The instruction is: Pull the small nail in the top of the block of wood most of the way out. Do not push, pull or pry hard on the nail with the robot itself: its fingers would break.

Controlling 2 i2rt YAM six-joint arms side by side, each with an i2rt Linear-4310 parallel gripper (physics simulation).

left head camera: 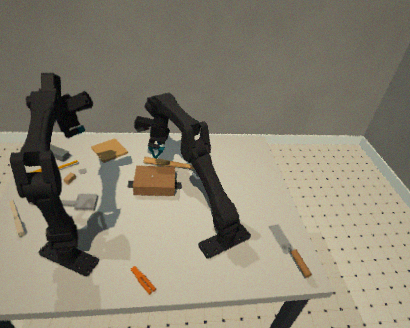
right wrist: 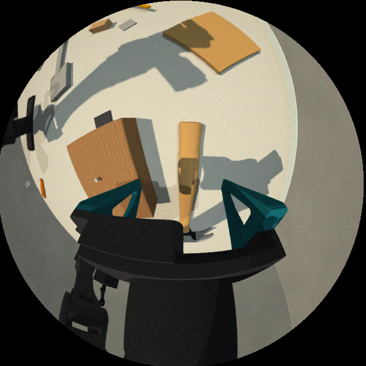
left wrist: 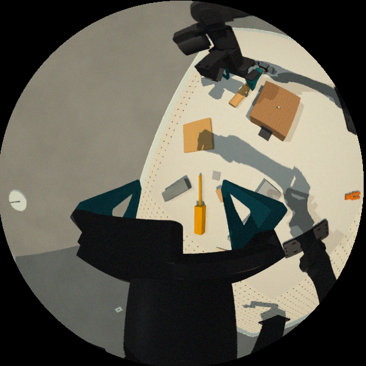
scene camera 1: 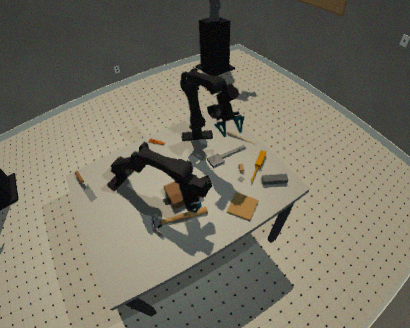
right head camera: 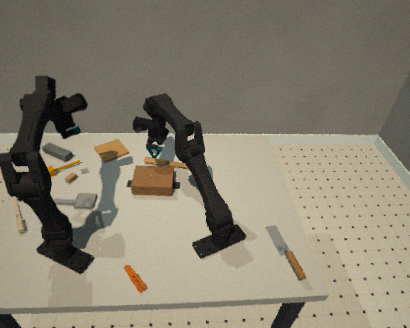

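The brown wood block lies on the table with dark tabs at its ends. The small nail stands in its top, its head a little above the wood. The claw hammer lies beside the block; the right wrist view mostly shows its handle. My right gripper is open above the hammer's handle, holding nothing. My left gripper is open and empty, high up, away from the block.
A flat wooden board, a grey bar, a yellow screwdriver, a small wood piece and a grey flat-headed tool lie at the left in the head views. An orange tool and a wood-handled scraper lie nearer the front.
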